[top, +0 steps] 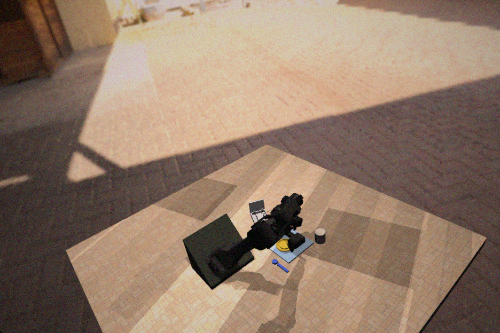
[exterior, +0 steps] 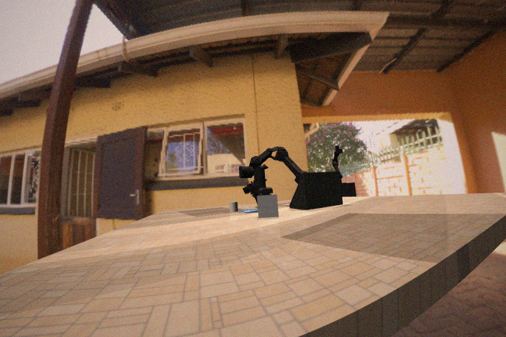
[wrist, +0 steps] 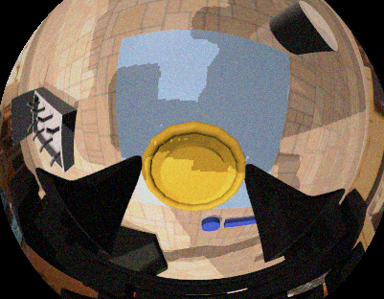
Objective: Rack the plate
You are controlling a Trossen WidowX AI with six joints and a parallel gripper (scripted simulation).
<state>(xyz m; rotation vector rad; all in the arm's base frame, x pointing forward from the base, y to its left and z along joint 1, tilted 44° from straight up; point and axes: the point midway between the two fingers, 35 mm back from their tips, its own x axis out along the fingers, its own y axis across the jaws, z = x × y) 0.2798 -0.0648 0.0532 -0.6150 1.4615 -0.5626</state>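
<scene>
Right now my gripper tip is 2 cm short of the light blue mat and 1 cm above it. The rest, counted from my gripper tip: blue spoon: 8 cm behind, 5 cm to the right, 1 cm below; then yellow plate: 1 cm above; then dish rack: 20 cm to the left, 3 cm ahead, 1 cm above.
</scene>
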